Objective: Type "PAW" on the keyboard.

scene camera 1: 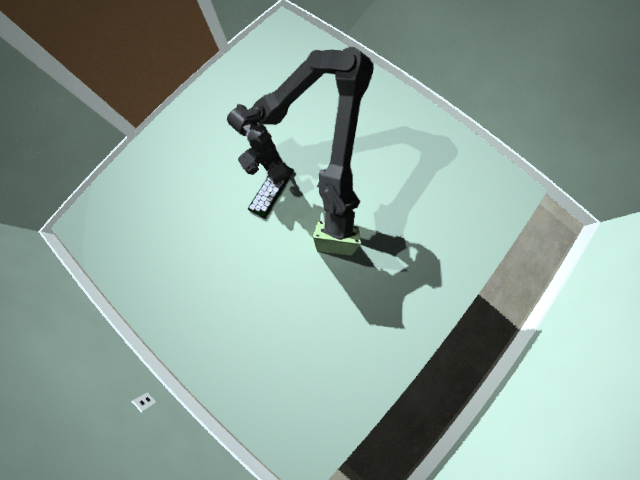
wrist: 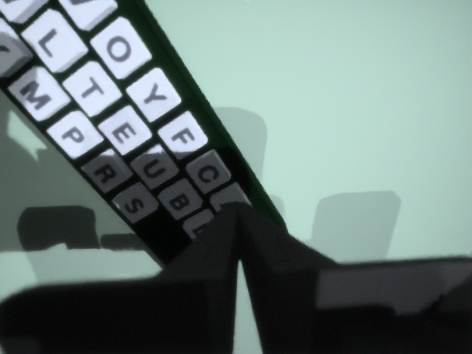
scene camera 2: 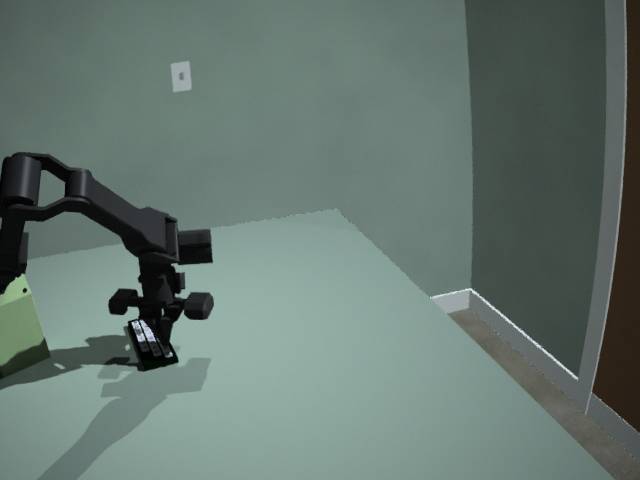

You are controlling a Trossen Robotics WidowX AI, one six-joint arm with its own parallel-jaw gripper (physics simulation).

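Places are measured from the arm's base along level axes (x right, y ahead, z up), in centimetres.
Pixels of known places: gripper, fingertip midpoint: [scene camera 1: 275,168] [wrist: 235,212] [scene camera 2: 166,345]; arm's base, link origin: [scene camera 1: 338,232].
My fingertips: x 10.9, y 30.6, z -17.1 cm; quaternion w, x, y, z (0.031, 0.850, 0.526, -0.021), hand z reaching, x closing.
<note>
Ahead of a thing's pixels: the offset from my fingertips to its top centre. Level surfaces: height alone.
The dark green keyboard {dx -6.4, dy -2.4, dz -0.5 cm} [scene camera 1: 251,210] [scene camera 2: 146,363] [wrist: 172,243] with white letter keys lies at a slant in front of the arm. My gripper [scene camera 2: 166,343] [wrist: 235,212] is shut and empty, pointing down at the keyboard's near end. In the wrist view its fingertips cover part of the A key {dx -0.1, dy -0.2, dz -0.5 cm} [wrist: 229,195], beside the C key {dx -1.9, dy -0.3, dz -0.5 cm} [wrist: 208,173]; its letter is hidden. Whether they touch it I cannot tell. The P key {dx -5.8, dy -4.2, dz -0.5 cm} [wrist: 75,135] shows to the upper left. The W key cannot be made out. In the scene camera 1 view the gripper body hides the fingertips.
The arm's light green base block [scene camera 1: 337,244] [scene camera 2: 20,330] stands beside the keyboard. The arm's shadow falls over the keyboard's near end and the pale green table top {dz -2.3 cm} [scene camera 1: 217,310] [scene camera 2: 336,372]. Walls and a brown door [scene camera 1: 118,46] stand around the table.
</note>
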